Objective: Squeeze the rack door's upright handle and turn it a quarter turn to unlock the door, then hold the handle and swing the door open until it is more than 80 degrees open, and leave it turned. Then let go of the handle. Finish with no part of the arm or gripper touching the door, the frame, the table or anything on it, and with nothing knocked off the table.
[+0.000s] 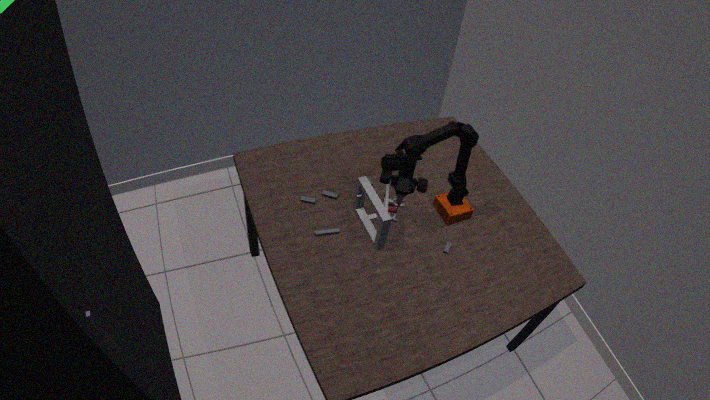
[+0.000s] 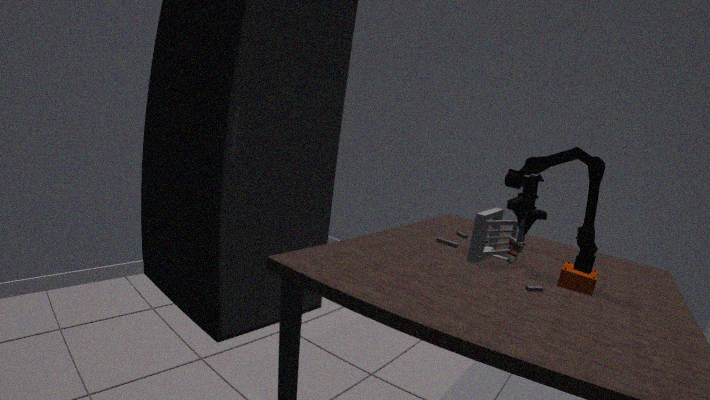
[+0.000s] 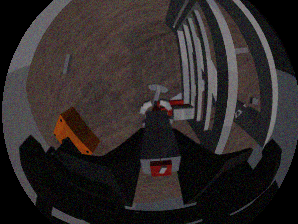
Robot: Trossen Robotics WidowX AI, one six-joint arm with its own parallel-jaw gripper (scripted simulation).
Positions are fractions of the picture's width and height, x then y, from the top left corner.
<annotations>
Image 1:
my gripper: 0.56,0.49
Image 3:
my gripper: 0.53,0.59
</annotations>
